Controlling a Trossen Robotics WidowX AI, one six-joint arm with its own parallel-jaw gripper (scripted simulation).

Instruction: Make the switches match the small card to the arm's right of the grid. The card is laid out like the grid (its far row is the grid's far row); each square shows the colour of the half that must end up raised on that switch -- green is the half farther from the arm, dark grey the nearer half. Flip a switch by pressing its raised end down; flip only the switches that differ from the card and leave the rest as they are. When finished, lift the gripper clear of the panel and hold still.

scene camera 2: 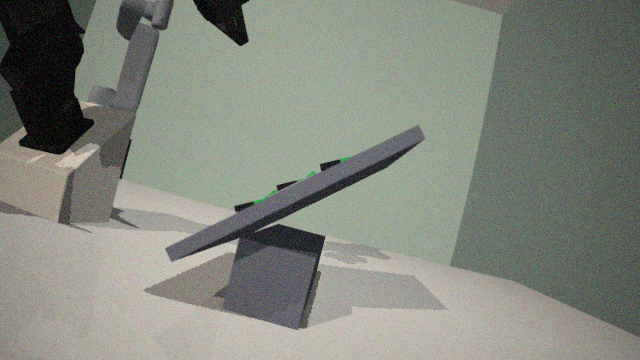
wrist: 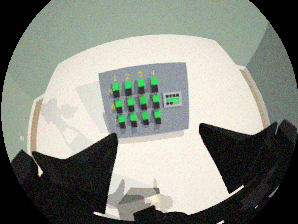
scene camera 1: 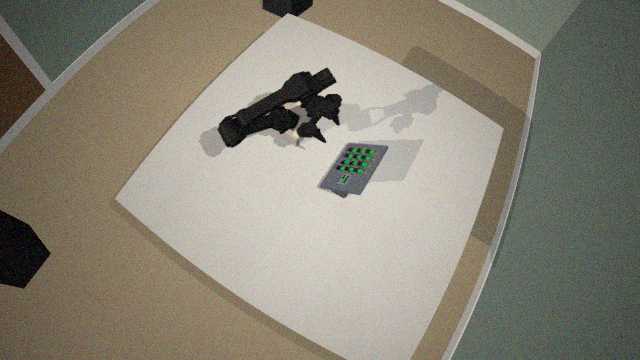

Labels:
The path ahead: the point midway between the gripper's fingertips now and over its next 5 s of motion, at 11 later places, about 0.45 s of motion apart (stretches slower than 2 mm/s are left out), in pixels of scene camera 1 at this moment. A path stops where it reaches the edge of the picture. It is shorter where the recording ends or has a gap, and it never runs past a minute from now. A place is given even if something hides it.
My gripper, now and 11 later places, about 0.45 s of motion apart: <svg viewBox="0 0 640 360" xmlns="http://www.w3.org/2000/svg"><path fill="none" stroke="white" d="M332 133L347 135L354 141L357 147L358 149L358 149L358 150L359 150L356 146L351 140L351 149L353 153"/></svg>

